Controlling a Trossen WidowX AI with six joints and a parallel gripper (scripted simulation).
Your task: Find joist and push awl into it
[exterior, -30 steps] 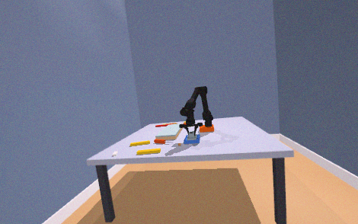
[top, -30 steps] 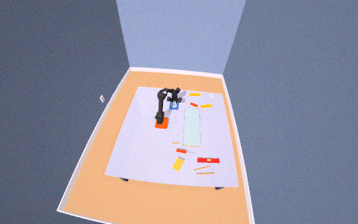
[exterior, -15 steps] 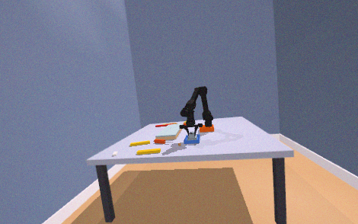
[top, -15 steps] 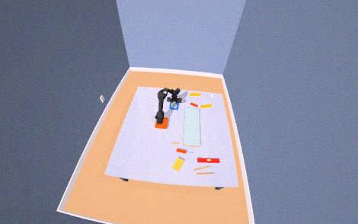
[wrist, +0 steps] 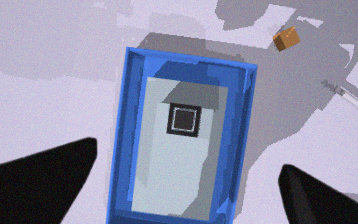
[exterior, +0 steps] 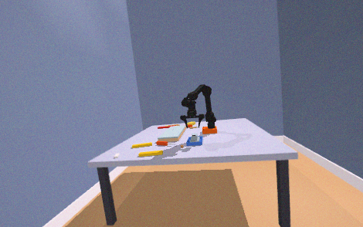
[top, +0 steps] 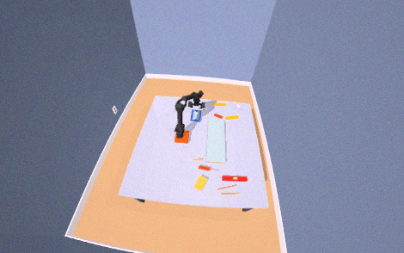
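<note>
Right now my gripper tip is 30 mm past the awl, 590 mm to the left of it and 110 mm above it. The rest, counted from my gripper tip: small white bit: 560 mm ahead, 170 mm to the left, 110 mm below; blue tray: 10 mm to the right, 110 mm below; stud finder: 70 mm below.
</note>
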